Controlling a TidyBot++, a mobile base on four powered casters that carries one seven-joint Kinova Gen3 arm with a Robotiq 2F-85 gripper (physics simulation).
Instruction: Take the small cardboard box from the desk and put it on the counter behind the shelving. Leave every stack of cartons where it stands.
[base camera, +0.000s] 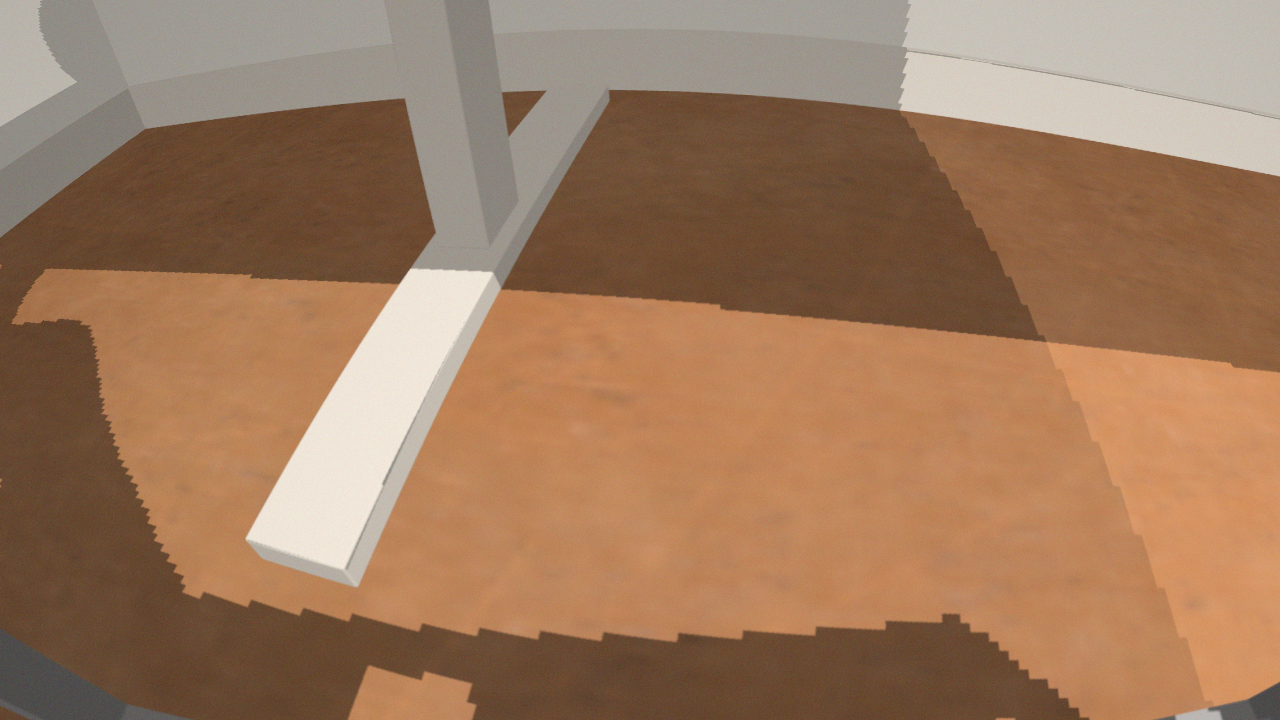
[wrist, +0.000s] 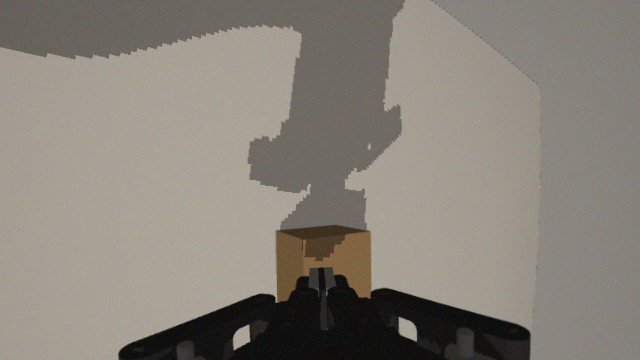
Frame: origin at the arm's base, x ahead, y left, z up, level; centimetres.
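Seen in the pictures: gripper, fingertip midpoint: (wrist: 321, 283).
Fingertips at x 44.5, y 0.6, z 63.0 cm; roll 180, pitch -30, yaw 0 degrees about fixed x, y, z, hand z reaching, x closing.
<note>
Offsets run from my fingertips to a thing's middle. "spot": to the spot under its first point. Level surfaces: height alone.
The small cardboard box @[dx +3.1, dy -2.3, dz -5.1 cm] (wrist: 352, 265) is brown and stands on the pale desk top @[dz -7.6 cm] (wrist: 150, 175), at the lower middle of the wrist view. My gripper (wrist: 321, 283) is shut, its fingertips together with nothing between them. The fingertips show in front of the box and cover part of its near side; the lower part of the box is hidden by the gripper. How far the fingertips are from the box is hard to tell. The counter, the shelving and the carton stacks do not show in either view.
In the base view a white desk leg @[spot: dx +13.7, dy +16.0, dz -89.0 cm] (base camera: 456, 134) rises from a long white foot (base camera: 375, 402) on the brown floor @[dz -102.6 cm] (base camera: 716, 465). Pale walls (base camera: 716, 67) stand behind. In the wrist view the desk's edge runs down the right side, and the arm's shadow lies on the desk top.
</note>
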